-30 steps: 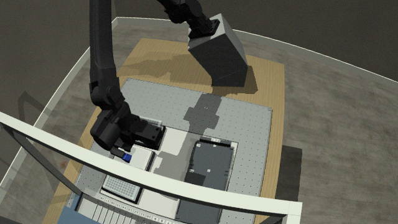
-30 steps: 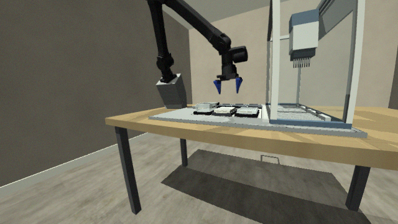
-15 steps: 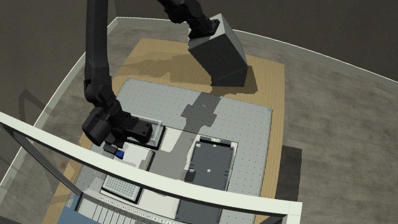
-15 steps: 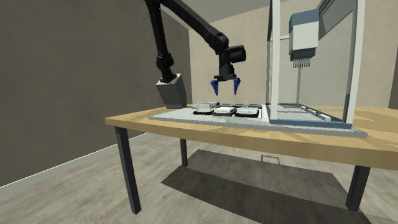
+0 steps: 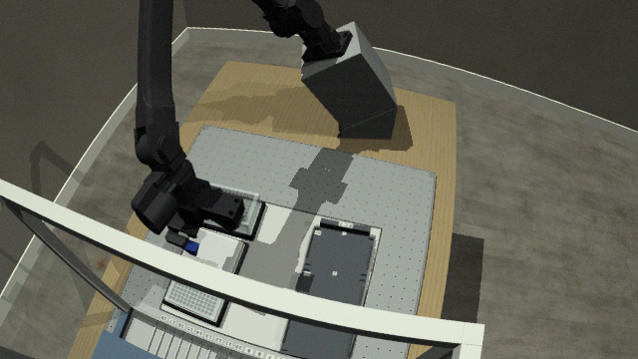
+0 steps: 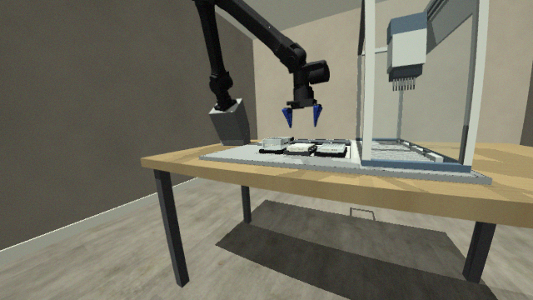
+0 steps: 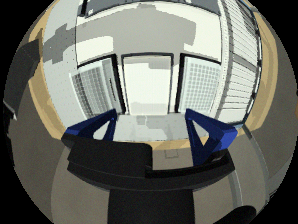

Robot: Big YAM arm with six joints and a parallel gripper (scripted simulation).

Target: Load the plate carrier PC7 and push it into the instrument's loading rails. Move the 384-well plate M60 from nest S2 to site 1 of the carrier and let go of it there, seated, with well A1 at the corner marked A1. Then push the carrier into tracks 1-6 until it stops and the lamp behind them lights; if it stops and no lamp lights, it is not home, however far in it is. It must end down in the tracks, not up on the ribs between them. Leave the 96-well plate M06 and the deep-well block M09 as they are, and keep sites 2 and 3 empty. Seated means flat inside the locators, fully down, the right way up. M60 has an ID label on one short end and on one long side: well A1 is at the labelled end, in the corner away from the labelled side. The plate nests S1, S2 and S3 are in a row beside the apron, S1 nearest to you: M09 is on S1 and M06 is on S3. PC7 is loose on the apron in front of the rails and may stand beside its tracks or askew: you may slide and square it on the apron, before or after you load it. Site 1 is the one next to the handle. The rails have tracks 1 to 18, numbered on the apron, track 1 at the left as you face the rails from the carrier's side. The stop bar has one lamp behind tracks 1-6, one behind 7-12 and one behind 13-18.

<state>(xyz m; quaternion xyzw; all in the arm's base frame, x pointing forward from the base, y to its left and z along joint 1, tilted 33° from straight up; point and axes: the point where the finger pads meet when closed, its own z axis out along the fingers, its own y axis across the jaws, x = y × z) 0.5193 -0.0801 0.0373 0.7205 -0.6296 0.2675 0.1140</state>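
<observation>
The nest S2 is 1 cm behind my hand and 10 cm below it. From my hand the other things lie so: white frame bar: 19 cm ahead, 15 cm to the left, 37 cm above; then dark carrier PC7: 1 cm behind, 27 cm to the left, 9 cm below.
</observation>
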